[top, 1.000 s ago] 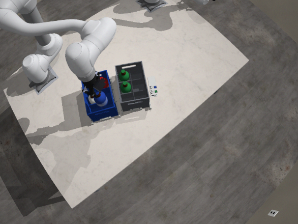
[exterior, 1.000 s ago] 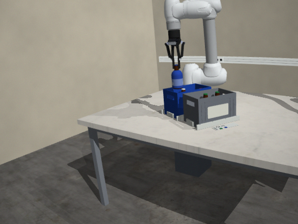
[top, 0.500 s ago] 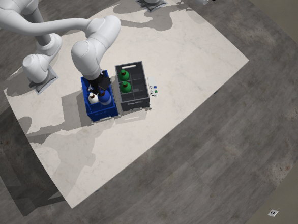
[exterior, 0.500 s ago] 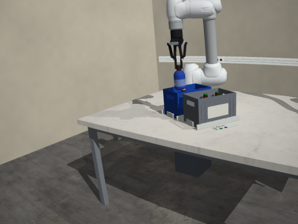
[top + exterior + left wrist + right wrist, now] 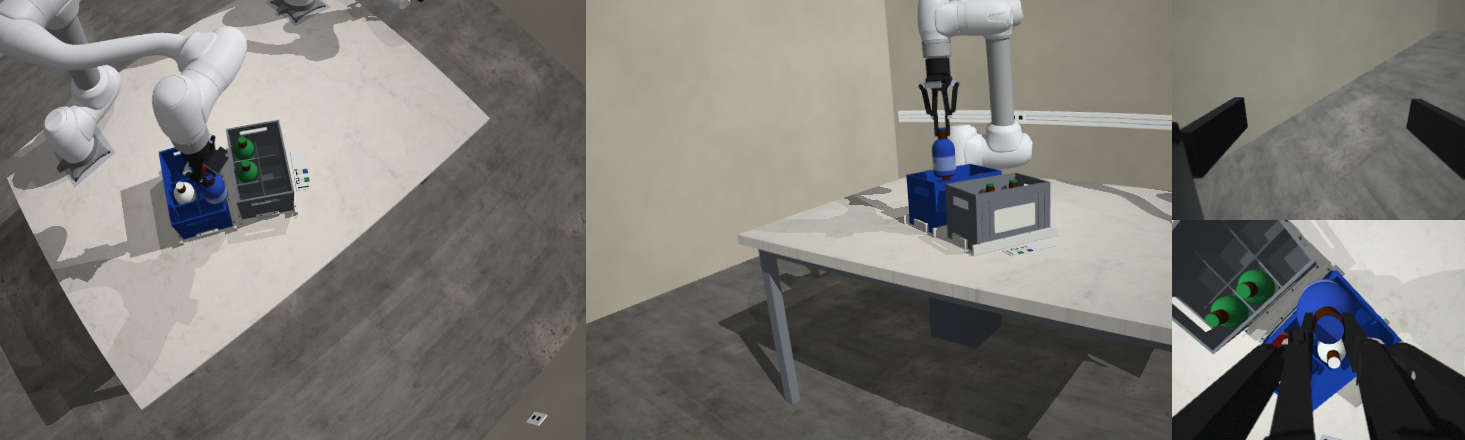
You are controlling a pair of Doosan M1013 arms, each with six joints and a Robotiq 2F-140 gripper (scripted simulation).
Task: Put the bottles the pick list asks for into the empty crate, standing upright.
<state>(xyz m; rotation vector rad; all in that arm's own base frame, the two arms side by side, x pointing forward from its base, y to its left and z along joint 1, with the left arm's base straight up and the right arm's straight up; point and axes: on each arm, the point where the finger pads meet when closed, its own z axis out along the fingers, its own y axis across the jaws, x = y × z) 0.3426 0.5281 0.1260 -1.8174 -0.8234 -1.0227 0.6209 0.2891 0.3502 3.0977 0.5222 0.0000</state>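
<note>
Right now my right hand is 80 mm above the blue bottle. The rest, counted from my right hand: white bottle: 120 mm behind, 70 mm to the right, 260 mm below; then blue crate: 100 mm behind, 30 mm to the right, 270 mm below; then red bottle: 170 mm behind, 50 mm to the left, 260 mm below.
</note>
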